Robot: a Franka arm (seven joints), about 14 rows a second.
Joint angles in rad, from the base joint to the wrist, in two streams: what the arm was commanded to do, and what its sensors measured. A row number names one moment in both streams.
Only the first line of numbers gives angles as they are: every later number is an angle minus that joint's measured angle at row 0.
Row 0, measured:
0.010, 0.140, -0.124, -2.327, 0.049, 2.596, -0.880
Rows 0 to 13, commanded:
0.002, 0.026, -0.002, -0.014, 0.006, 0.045, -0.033
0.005, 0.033, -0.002, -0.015, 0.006, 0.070, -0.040
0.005, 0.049, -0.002, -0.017, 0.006, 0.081, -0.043
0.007, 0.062, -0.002, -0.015, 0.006, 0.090, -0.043
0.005, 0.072, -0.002, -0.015, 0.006, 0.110, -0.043
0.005, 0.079, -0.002, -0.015, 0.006, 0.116, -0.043
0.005, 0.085, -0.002, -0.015, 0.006, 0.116, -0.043
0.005, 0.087, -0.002, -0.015, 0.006, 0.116, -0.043
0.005, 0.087, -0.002, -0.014, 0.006, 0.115, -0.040
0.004, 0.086, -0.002, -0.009, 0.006, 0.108, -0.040
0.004, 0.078, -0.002, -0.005, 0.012, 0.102, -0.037
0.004, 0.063, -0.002, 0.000, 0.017, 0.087, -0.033
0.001, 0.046, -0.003, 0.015, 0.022, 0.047, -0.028
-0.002, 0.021, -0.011, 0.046, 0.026, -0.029, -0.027
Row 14, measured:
0.001, 0.079, -0.001, 0.012, 0.006, 0.070, -0.020
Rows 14 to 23, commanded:
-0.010, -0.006, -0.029, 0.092, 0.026, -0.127, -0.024
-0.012, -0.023, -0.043, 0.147, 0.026, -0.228, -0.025
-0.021, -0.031, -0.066, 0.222, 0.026, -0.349, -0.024
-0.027, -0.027, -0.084, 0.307, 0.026, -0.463, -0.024
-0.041, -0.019, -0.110, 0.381, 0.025, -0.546, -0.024
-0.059, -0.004, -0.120, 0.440, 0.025, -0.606, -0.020
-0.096, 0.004, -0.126, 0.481, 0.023, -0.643, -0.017
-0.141, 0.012, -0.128, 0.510, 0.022, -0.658, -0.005
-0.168, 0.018, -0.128, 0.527, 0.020, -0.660, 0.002
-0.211, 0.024, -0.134, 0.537, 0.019, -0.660, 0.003
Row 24, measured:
-0.151, -0.022, -0.131, 0.480, 0.010, -0.636, -0.013
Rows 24 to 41, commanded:
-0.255, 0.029, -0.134, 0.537, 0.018, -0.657, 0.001
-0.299, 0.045, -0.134, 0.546, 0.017, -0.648, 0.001
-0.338, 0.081, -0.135, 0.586, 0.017, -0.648, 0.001
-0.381, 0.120, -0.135, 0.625, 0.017, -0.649, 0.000
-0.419, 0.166, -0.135, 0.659, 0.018, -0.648, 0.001
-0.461, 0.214, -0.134, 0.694, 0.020, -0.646, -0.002
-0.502, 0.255, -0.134, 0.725, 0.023, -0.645, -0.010
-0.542, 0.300, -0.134, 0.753, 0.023, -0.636, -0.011
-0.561, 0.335, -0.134, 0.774, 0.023, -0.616, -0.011
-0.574, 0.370, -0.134, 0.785, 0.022, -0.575, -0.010
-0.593, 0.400, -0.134, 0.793, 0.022, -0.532, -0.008
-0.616, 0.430, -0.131, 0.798, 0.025, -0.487, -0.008
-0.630, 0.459, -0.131, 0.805, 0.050, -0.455, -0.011
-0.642, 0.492, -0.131, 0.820, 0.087, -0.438, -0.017
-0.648, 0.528, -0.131, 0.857, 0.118, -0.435, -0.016
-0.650, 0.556, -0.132, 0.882, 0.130, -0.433, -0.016
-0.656, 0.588, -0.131, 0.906, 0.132, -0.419, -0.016
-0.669, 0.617, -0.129, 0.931, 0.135, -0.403, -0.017
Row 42, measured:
-0.639, 0.545, -0.142, 0.837, 0.113, -0.412, -0.014
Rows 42 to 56, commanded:
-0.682, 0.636, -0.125, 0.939, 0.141, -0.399, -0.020
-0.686, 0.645, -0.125, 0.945, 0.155, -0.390, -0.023
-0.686, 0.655, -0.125, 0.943, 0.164, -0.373, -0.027
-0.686, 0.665, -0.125, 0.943, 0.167, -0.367, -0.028
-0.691, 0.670, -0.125, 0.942, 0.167, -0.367, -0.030
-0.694, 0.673, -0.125, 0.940, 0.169, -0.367, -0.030
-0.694, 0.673, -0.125, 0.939, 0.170, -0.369, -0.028
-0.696, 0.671, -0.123, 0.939, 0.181, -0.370, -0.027
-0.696, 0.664, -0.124, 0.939, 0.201, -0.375, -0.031
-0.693, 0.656, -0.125, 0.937, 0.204, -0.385, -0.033
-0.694, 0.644, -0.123, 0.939, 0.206, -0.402, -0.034
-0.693, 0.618, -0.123, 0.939, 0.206, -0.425, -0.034
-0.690, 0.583, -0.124, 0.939, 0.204, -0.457, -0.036
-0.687, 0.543, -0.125, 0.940, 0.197, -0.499, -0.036
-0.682, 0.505, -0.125, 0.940, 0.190, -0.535, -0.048
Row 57, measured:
-0.676, 0.605, -0.137, 0.957, 0.187, -0.456, -0.019
